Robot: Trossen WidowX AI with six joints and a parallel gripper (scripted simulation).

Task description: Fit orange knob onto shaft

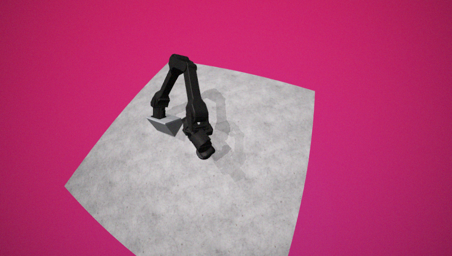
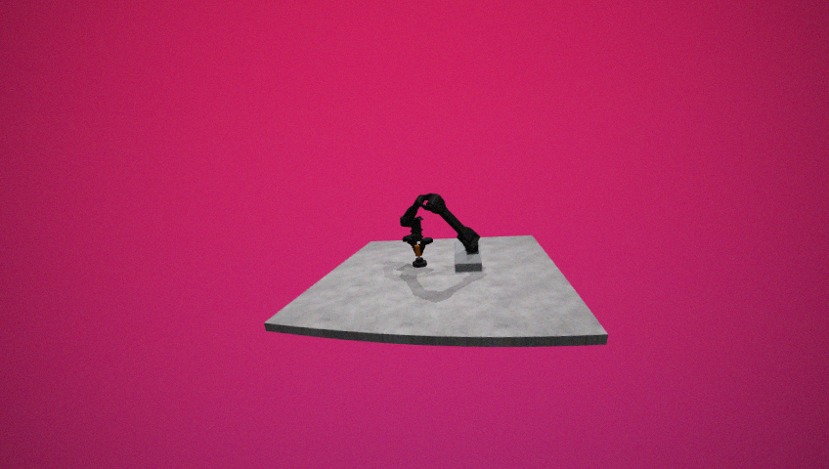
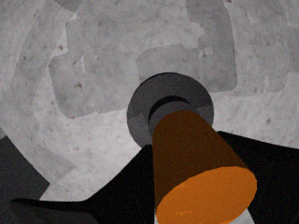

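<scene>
My gripper tip is 3 cm below the orange knob. Round my gripper tip: round dark pedestal 4 cm below.
</scene>
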